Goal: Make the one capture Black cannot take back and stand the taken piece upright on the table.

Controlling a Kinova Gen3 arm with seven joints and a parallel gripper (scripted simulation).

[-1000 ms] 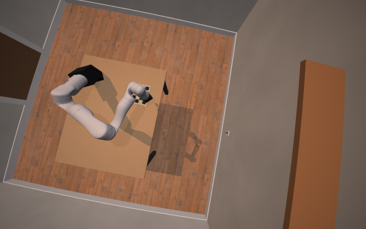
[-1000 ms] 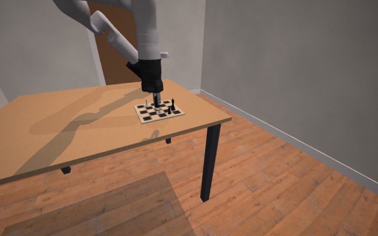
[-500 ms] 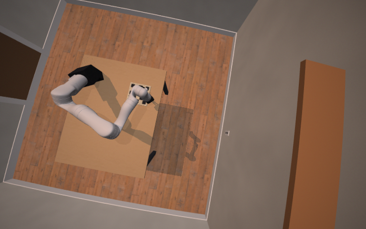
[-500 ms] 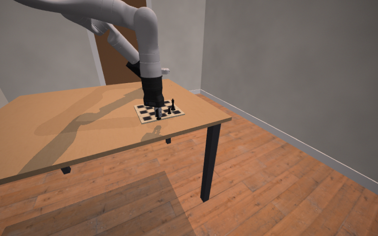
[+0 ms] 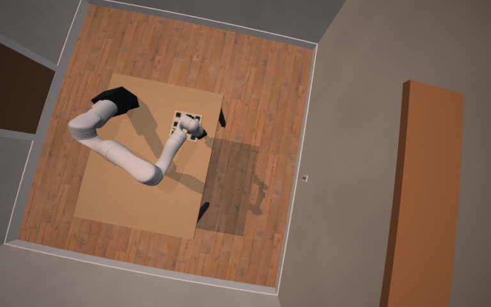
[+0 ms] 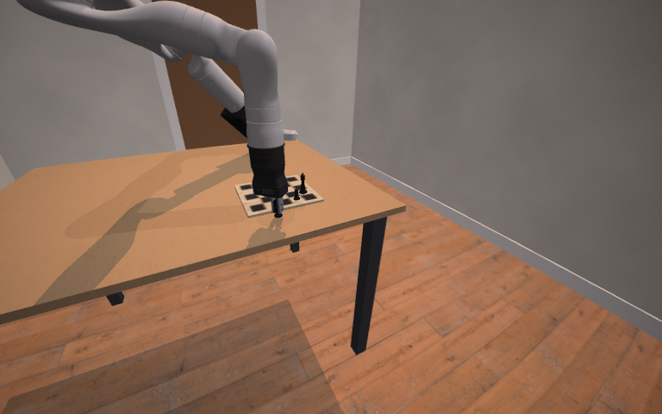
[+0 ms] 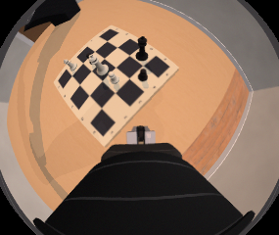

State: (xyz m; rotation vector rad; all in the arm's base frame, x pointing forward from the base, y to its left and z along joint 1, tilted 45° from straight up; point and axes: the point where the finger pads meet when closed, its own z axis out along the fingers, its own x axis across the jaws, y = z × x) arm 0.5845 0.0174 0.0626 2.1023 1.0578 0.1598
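My hand is 10 mm above the black piece. Also, from my hand: chessboard 140 mm behind, 40 mm to the left, 30 mm below; tall white piece 140 mm behind, 40 mm to the left.
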